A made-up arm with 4 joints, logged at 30 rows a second.
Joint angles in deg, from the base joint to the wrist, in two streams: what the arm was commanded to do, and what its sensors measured. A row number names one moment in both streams.
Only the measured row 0 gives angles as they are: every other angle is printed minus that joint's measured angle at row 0.
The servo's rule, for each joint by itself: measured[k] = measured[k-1] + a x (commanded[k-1-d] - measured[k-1]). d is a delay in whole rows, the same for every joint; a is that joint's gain. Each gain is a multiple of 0.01, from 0.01 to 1. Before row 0 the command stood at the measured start. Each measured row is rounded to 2 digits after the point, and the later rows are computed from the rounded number. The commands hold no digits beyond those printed.
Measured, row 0: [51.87 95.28 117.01 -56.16]
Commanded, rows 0 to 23: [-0.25 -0.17 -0.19 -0.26]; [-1.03 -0.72 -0.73 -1.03]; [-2.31 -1.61 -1.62 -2.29]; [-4.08 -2.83 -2.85 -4.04]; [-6.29 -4.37 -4.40 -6.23]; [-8.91 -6.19 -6.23 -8.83]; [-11.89 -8.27 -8.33 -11.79]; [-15.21 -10.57 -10.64 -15.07]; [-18.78 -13.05 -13.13 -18.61]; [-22.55 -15.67 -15.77 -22.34]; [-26.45 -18.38 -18.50 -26.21]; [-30.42 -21.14 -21.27 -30.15]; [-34.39 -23.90 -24.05 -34.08]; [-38.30 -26.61 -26.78 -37.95]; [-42.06 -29.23 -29.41 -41.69]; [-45.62 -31.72 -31.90 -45.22]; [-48.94 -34.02 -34.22 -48.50]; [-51.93 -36.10 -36.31 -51.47]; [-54.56 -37.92 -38.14 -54.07]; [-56.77 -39.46 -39.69 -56.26]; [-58.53 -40.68 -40.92 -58.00]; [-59.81 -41.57 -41.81 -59.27]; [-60.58 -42.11 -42.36 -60.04]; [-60.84 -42.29 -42.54 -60.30]
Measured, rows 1 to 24: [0.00 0.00 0.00 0.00]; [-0.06 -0.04 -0.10 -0.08]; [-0.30 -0.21 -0.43 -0.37]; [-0.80 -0.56 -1.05 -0.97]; [-1.62 -1.13 -1.99 -1.92]; [-2.79 -1.94 -3.24 -3.26]; [-4.32 -3.00 -4.79 -4.99]; [-6.21 -4.32 -6.63 -7.10]; [-8.46 -5.88 -8.72 -9.57]; [-11.04 -7.67 -11.01 -12.37]; [-13.92 -9.67 -13.49 -15.46]; [-17.05 -11.85 -16.10 -18.79]; [-20.39 -14.17 -18.79 -22.31]; [-23.89 -16.60 -21.53 -25.96]; [-27.49 -19.10 -24.26 -29.68]; [-31.13 -21.63 -26.94 -33.40]; [-34.75 -24.15 -29.52 -37.06]; [-38.30 -26.62 -31.96 -40.61]; [-41.71 -28.99 -34.22 -43.98]; [-44.92 -31.22 -36.26 -47.11]; [-47.88 -33.28 -38.04 -49.95]; [-50.54 -35.13 -39.54 -52.45]; [-52.86 -36.74 -40.72 -54.56]; [-54.79 -38.08 -41.57 -56.26]
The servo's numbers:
d 1
a 0.25 0.25 0.52 0.31

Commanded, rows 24 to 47: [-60.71 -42.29 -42.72 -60.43]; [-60.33 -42.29 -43.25 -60.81]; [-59.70 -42.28 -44.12 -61.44]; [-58.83 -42.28 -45.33 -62.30]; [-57.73 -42.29 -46.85 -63.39]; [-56.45 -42.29 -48.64 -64.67]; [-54.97 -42.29 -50.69 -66.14]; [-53.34 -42.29 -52.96 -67.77]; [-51.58 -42.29 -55.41 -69.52]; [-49.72 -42.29 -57.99 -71.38]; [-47.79 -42.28 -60.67 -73.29]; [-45.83 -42.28 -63.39 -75.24]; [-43.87 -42.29 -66.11 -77.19]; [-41.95 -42.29 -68.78 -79.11]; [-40.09 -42.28 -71.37 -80.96]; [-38.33 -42.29 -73.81 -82.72]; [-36.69 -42.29 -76.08 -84.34]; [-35.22 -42.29 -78.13 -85.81]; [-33.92 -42.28 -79.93 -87.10]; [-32.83 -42.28 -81.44 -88.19]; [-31.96 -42.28 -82.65 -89.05]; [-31.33 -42.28 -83.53 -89.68]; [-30.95 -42.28 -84.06 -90.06]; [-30.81 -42.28 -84.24 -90.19]
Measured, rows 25 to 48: [-56.30 -39.13 -42.07 -57.51]; [-57.40 -39.92 -42.41 -58.42]; [-58.13 -40.51 -42.85 -59.16]; [-58.52 -40.95 -43.51 -59.87]; [-58.60 -41.28 -44.46 -60.62]; [-58.38 -41.53 -45.70 -61.48]; [-57.90 -41.72 -47.23 -62.47]; [-57.17 -41.86 -49.03 -63.61]; [-56.21 -41.97 -51.07 -64.90]; [-55.05 -42.05 -53.33 -66.33]; [-53.72 -42.11 -55.75 -67.90]; [-52.24 -42.15 -58.31 -69.57]; [-50.64 -42.18 -60.95 -71.33]; [-48.95 -42.21 -63.63 -73.15]; [-47.20 -42.23 -66.31 -75.00]; [-45.42 -42.24 -68.94 -76.85]; [-43.65 -42.25 -71.47 -78.67]; [-41.91 -42.26 -73.87 -80.43]; [-40.24 -42.27 -76.09 -82.10]; [-38.66 -42.27 -78.09 -83.65]; [-37.20 -42.27 -79.83 -85.06]; [-35.89 -42.27 -81.30 -86.30]; [-34.75 -42.27 -82.46 -87.35]; [-33.80 -42.27 -83.29 -88.19]
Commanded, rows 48 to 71: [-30.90 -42.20 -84.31 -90.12]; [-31.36 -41.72 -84.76 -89.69]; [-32.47 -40.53 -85.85 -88.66]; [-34.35 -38.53 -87.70 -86.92]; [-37.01 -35.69 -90.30 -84.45]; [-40.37 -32.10 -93.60 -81.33]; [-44.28 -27.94 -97.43 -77.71]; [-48.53 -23.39 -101.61 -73.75]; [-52.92 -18.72 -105.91 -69.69]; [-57.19 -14.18 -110.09 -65.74]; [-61.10 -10.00 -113.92 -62.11]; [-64.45 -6.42 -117.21 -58.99]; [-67.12 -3.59 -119.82 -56.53]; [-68.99 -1.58 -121.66 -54.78]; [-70.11 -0.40 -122.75 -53.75]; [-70.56 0.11 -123.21 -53.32]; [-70.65 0.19 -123.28 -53.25]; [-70.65 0.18 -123.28 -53.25]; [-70.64 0.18 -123.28 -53.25]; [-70.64 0.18 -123.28 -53.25]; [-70.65 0.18 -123.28 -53.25]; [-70.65 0.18 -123.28 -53.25]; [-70.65 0.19 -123.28 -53.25]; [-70.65 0.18 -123.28 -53.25]
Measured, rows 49 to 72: [-33.05 -42.27 -83.78 -88.81]; [-32.51 -42.25 -84.06 -89.22]; [-32.22 -42.12 -84.42 -89.37]; [-32.28 -41.72 -85.16 -89.15]; [-32.80 -40.92 -86.48 -88.46]; [-33.85 -39.61 -88.47 -87.22]; [-35.48 -37.73 -91.14 -85.39]; [-37.68 -35.28 -94.41 -83.01]; [-40.39 -32.31 -98.15 -80.14]; [-43.52 -28.91 -102.19 -76.90]; [-46.94 -25.23 -106.30 -73.44]; [-50.48 -21.42 -110.26 -69.93]; [-53.97 -17.67 -113.87 -66.54]; [-57.26 -14.15 -116.96 -63.44]; [-60.19 -11.01 -119.40 -60.76]; [-62.67 -8.36 -121.14 -58.59]; [-64.64 -6.24 -122.22 -56.96]; [-66.14 -4.63 -122.77 -55.81]; [-67.27 -3.43 -123.04 -55.02]; [-68.11 -2.53 -123.16 -54.47]; [-68.74 -1.85 -123.22 -54.09]; [-69.22 -1.34 -123.25 -53.83]; [-69.58 -0.96 -123.27 -53.65]; [-69.85 -0.67 -123.28 -53.53]
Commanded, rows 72 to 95: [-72.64 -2.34 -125.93 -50.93]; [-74.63 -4.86 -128.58 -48.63]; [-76.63 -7.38 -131.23 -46.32]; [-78.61 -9.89 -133.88 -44.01]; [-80.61 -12.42 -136.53 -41.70]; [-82.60 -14.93 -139.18 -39.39]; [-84.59 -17.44 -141.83 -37.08]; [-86.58 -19.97 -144.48 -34.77]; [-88.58 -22.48 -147.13 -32.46]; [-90.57 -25.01 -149.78 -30.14]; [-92.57 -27.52 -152.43 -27.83]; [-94.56 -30.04 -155.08 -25.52]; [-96.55 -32.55 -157.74 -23.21]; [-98.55 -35.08 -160.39 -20.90]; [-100.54 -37.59 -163.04 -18.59]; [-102.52 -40.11 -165.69 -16.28]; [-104.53 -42.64 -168.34 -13.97]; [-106.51 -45.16 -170.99 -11.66]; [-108.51 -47.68 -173.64 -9.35]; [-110.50 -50.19 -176.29 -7.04]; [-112.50 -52.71 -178.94 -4.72]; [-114.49 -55.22 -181.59 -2.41]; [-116.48 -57.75 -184.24 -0.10]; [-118.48 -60.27 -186.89 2.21]
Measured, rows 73 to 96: [-70.05 -0.46 -123.28 -53.44]; [-70.70 -0.93 -124.66 -52.66]; [-71.68 -1.91 -126.70 -51.41]; [-72.92 -3.28 -129.06 -49.83]; [-74.34 -4.93 -131.57 -48.03]; [-75.91 -6.80 -134.15 -46.07]; [-77.58 -8.83 -136.77 -44.00]; [-79.33 -10.98 -139.40 -41.85]; [-81.14 -13.23 -142.04 -39.66]; [-83.00 -15.54 -144.69 -37.43]; [-84.89 -17.91 -147.34 -35.17]; [-86.81 -20.31 -149.99 -32.89]; [-88.75 -22.74 -152.64 -30.61]; [-90.70 -25.19 -155.29 -28.32]; [-92.66 -27.66 -157.94 -26.02]; [-94.63 -30.14 -160.59 -23.72]; [-96.60 -32.63 -163.24 -21.41]; [-98.58 -35.13 -165.89 -19.10]; [-100.56 -37.64 -168.54 -16.79]; [-102.55 -40.15 -171.19 -14.48]; [-104.54 -42.66 -173.84 -12.17]; [-106.53 -45.17 -176.49 -9.86]; [-108.52 -47.68 -179.14 -7.55]; [-110.51 -50.20 -181.79 -5.24]
